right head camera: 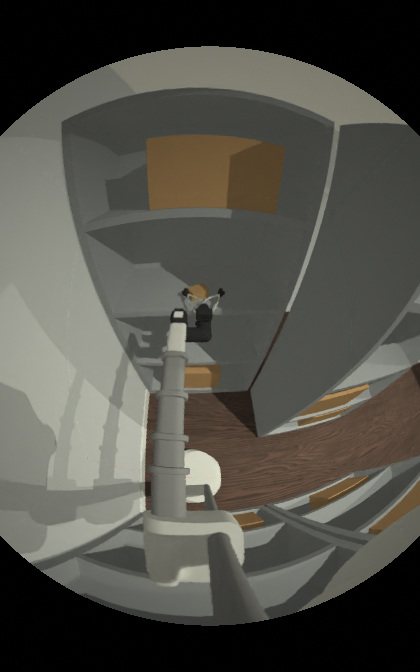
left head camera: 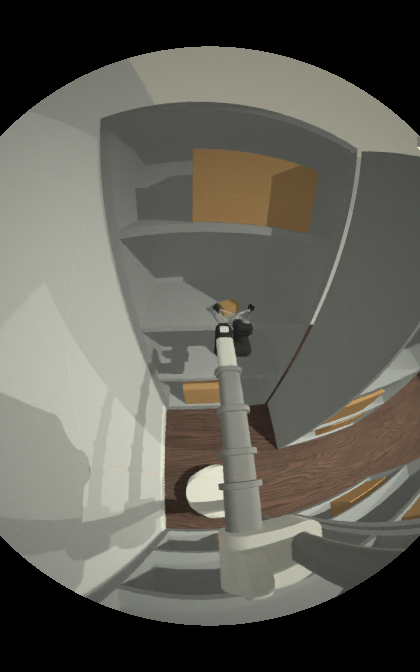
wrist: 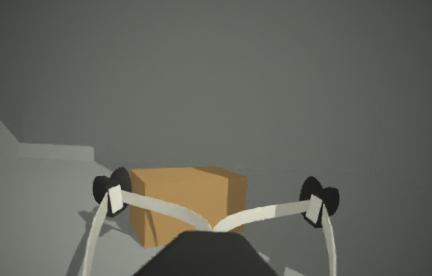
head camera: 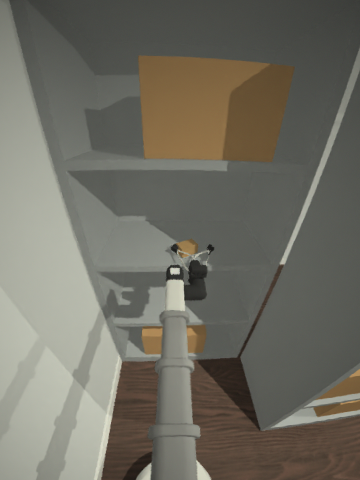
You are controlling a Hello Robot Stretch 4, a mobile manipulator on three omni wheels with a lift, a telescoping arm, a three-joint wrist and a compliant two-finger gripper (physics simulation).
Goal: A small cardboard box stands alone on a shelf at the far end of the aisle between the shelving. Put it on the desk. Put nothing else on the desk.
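Frame: origin at the robot's base, x down, y back, z left, level; millimetres.
Where they show: gripper, fingertip midpoint: [wrist: 215,188] [head camera: 192,245].
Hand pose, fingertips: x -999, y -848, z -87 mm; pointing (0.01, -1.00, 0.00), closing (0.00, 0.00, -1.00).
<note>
Each offset is from my fingertips to the top centre of the thing. Level surfaces: height alone.
The small cardboard box @(dx -14, dy +5, dz +26 mm) [head camera: 187,246] [left head camera: 228,305] [right head camera: 199,290] [wrist: 192,191] stands upright on a middle shelf @(dx +35 mm) [head camera: 132,247] [left head camera: 172,307] [right head camera: 152,295] [wrist: 40,200] of the end shelving. My gripper [head camera: 192,248] [left head camera: 234,307] [right head camera: 203,292] [wrist: 215,188] is open over this shelf, at the box. In the wrist view the box shows in the left half of the gap, close beside the left fingertip, with a wide gap to the right fingertip. The finger bands cover part of its front. I cannot tell how far the tips reach along its sides. The desk does not show.
A large cardboard box @(dx -692, dy -53, dz -26 mm) [head camera: 185,110] [left head camera: 230,187] [right head camera: 190,172] stands on the shelf above, and another box [head camera: 196,340] [left head camera: 201,393] [right head camera: 202,376] on the lowest shelf. A pale wall [head camera: 40,200] is on the left; a tall grey side panel [head camera: 310,300] is on the right.
</note>
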